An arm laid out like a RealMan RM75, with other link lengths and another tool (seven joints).
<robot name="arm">
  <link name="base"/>
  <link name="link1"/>
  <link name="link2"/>
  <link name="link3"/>
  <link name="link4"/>
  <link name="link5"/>
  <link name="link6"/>
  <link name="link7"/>
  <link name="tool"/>
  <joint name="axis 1" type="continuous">
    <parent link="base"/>
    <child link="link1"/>
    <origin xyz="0 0 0.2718"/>
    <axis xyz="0 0 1"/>
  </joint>
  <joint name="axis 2" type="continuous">
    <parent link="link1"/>
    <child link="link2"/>
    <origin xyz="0 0 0"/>
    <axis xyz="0 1 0"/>
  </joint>
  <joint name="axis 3" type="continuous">
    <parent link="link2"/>
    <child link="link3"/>
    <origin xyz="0 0 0.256"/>
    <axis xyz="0 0 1"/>
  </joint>
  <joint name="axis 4" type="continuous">
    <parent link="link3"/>
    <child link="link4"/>
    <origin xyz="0 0 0"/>
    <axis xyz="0 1 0"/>
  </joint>
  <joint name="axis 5" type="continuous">
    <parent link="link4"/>
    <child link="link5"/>
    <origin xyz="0 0 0.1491"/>
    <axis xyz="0 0 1"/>
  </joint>
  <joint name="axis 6" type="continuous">
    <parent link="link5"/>
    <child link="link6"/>
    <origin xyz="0 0 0"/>
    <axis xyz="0 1 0"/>
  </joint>
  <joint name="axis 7" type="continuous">
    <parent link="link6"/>
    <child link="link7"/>
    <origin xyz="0 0 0.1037"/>
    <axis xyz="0 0 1"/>
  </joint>
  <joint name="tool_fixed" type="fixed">
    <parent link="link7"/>
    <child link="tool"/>
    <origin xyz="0.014 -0.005 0.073" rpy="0 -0.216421 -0.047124"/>
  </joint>
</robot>
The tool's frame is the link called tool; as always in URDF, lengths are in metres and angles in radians. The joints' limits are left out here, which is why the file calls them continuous.
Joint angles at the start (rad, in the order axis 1, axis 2, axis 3, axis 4, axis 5, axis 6, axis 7):
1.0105 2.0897 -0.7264 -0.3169 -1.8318 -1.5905 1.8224
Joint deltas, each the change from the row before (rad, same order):
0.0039 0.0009 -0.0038 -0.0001 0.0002 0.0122 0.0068
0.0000 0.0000 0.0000 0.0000 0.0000 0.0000 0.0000
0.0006 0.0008 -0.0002 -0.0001 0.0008 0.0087 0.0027
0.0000 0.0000 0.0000 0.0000 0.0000 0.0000 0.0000
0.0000 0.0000 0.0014 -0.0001 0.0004 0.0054 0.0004
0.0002 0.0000 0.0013 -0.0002 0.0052 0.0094 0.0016
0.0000 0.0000 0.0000 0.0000 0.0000 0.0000 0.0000
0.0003 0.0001 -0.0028 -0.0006 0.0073 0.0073 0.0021
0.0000 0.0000 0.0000 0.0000 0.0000 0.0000 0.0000
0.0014 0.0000 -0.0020 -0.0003 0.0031 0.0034 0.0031
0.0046 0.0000 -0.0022 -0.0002 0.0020 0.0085 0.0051
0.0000 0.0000 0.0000 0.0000 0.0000 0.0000 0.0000
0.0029 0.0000 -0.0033 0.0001 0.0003 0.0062 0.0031
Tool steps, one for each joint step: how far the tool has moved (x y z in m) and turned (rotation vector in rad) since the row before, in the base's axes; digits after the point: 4 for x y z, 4 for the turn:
-0.0005 0.0015 -0.0012 0.0015 -0.0073 -0.0066
0.0000 0.0000 0.0000 0.0000 0.0000 0.0000
0.0001 0.0012 -0.0006 0.0038 -0.0027 -0.0067
0.0000 0.0000 0.0000 0.0000 0.0000 0.0000
0.0002 0.0011 -0.0001 0.0043 -0.0009 -0.0043
-0.0003 0.0021 0.0002 0.0078 0.0017 -0.0086
0.0000 0.0000 0.0000 0.0000 0.0000 0.0000
-0.0005 0.0014 0.0001 0.0050 0.0016 -0.0059
0.0000 0.0000 0.0000 0.0000 0.0000 0.0000
-0.0005 0.0006 0.0000 0.0006 0.0000 -0.0027
-0.0011 0.0015 -0.0004 0.0022 -0.0032 -0.0037
0.0000 0.0000 0.0000 0.0000 0.0000 0.0000
-0.0004 0.0008 -0.0006 0.0007 -0.0046 -0.0017

